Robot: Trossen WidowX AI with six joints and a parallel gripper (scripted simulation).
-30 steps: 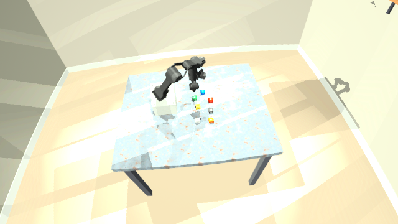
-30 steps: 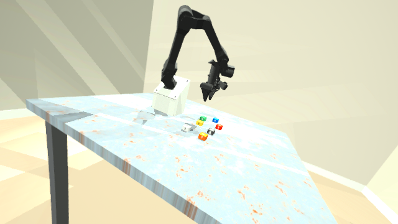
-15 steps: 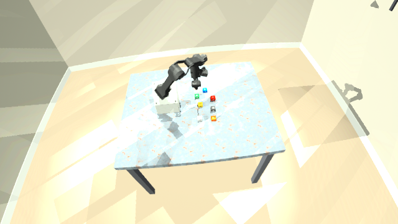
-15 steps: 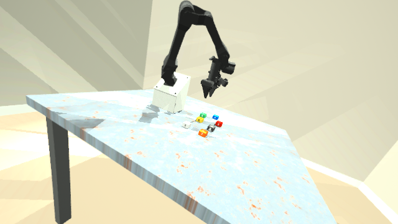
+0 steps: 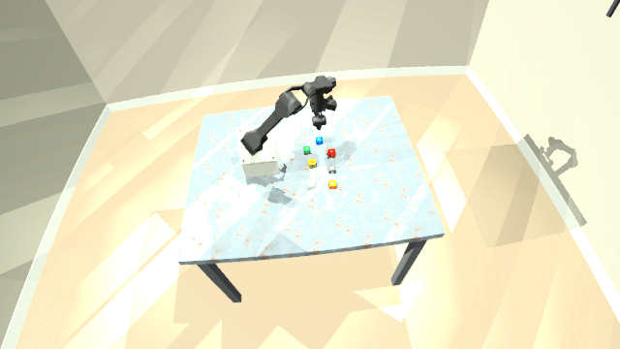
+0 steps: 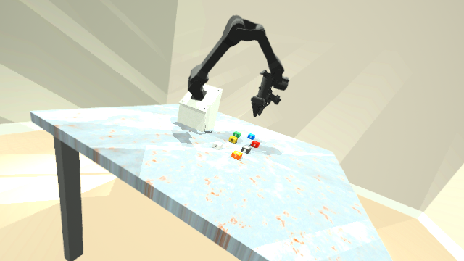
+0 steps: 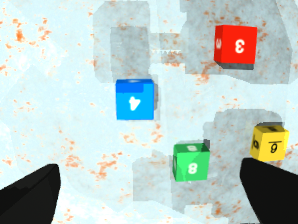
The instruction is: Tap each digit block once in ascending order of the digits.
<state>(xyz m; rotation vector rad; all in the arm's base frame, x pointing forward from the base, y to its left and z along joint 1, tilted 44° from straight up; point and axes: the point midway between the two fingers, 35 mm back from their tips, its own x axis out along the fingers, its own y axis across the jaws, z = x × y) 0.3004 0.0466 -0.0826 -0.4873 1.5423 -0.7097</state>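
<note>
My gripper tip is 9 cm past the white block, 25 cm to the left of it and 12 cm above it. Round my gripper tip: blue block: 1 cm to the left, 12 cm below; green block: 7 cm behind, 4 cm to the right, 12 cm below; red block: 4 cm ahead, 9 cm to the right, 12 cm below.
</note>
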